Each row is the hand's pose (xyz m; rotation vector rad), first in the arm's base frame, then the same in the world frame.
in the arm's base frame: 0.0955 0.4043 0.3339 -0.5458 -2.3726 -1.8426
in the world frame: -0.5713 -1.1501 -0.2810 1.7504 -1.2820 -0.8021
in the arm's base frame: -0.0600 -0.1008 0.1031 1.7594 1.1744 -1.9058
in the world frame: -0.0411 -0.9542 -0.3954 0.1604 1.6141 -0.1376
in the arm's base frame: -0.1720 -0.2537 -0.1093 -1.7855 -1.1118 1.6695
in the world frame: 0.1689 -0.8963 -0.5787 0.1644 2.0114 -0.8561
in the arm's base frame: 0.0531 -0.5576 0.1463 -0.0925 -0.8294 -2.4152
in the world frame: 0.2762 -0.6626 -0.2016 0.9008 -0.4053 -0.4322
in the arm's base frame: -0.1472 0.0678 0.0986 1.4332 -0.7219 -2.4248
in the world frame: -0.1350 -1.1025 -0.4678 1.3450 0.7030 -0.4843
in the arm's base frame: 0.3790 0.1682 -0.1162 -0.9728 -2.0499 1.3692
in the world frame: -0.4795 -0.6493 -0.5630 -0.9716 1.8194 -0.8729
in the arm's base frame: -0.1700 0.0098 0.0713 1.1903 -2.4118 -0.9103
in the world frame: -0.0714 -1.0837 -0.4829 2.7917 -0.1744 0.0492
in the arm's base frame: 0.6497 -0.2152 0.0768 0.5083 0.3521 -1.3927
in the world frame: -0.3236 -0.3190 -0.2107 0.2500 0.3460 0.7576
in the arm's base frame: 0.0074 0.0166 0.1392 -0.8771 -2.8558 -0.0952
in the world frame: -0.1793 -0.9683 -0.3773 -2.0268 2.1294 0.1325
